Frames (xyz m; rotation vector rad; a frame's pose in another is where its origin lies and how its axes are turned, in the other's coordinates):
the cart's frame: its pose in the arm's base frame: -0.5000 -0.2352 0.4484 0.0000 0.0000 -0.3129
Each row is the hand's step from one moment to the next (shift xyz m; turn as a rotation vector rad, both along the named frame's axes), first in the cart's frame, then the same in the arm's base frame.
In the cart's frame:
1: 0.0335 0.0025 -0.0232 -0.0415 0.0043 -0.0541
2: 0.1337 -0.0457 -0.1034 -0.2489 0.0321 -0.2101
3: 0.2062 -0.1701 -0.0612 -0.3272 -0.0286 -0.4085
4: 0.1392 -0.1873 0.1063 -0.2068 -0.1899 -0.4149
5: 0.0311 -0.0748 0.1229 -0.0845 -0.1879 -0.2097
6: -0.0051 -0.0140 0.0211 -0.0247 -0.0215 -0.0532
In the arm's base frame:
1: 0.0326 -0.0079 -0.0232 -0.0382 0.0169 -0.0541
2: 0.1131 -0.0846 -0.1034 -0.2269 0.1072 -0.2101
3: 0.1438 -0.2253 -0.0612 -0.3201 0.0735 -0.4085
4: 0.0748 -0.2211 0.1063 -0.2552 -0.1170 -0.4149
5: 0.0066 -0.0807 0.1229 -0.1382 -0.1528 -0.2097
6: -0.0092 -0.0118 0.0211 -0.0301 -0.0129 -0.0532

